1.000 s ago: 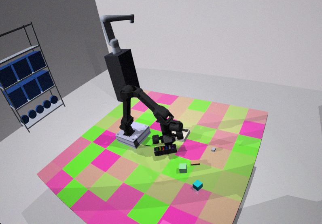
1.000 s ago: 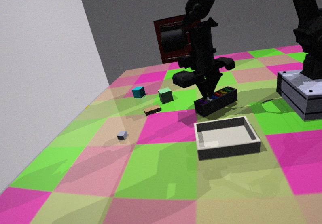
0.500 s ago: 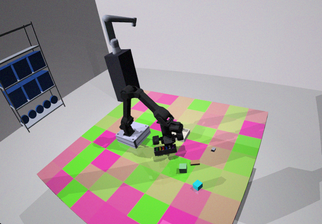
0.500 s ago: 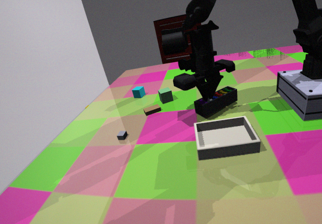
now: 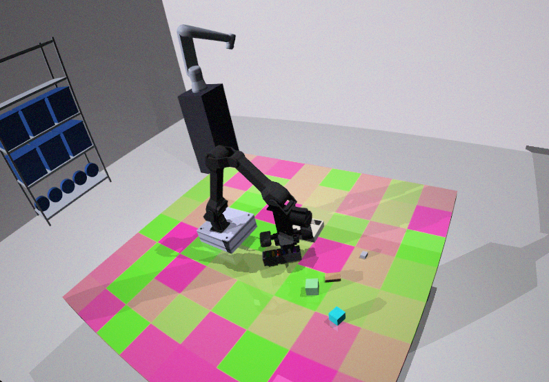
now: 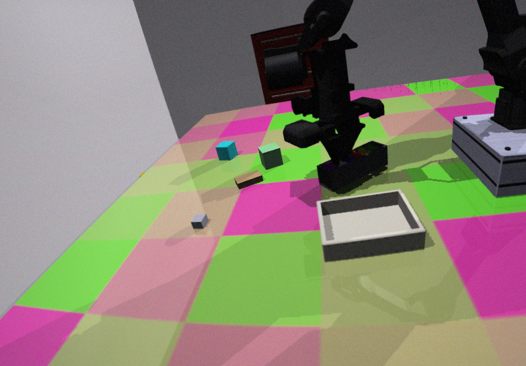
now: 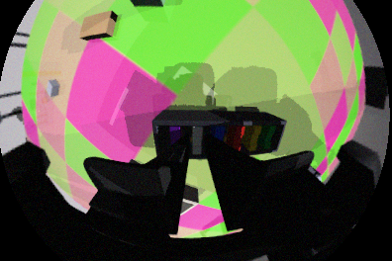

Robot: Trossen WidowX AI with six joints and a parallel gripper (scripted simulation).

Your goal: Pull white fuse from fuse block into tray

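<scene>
Now: gripper tip 10 mm above the white fuse. The rest, counted from my gripper tip: blue fuse 20 mm behind, 10 mm to the right, 10 mm below; then purple fuse 20 mm ahead, 10 mm to the left, 10 mm below; then white tray 20 mm behind, 160 mm to the left, 30 mm below.
</scene>
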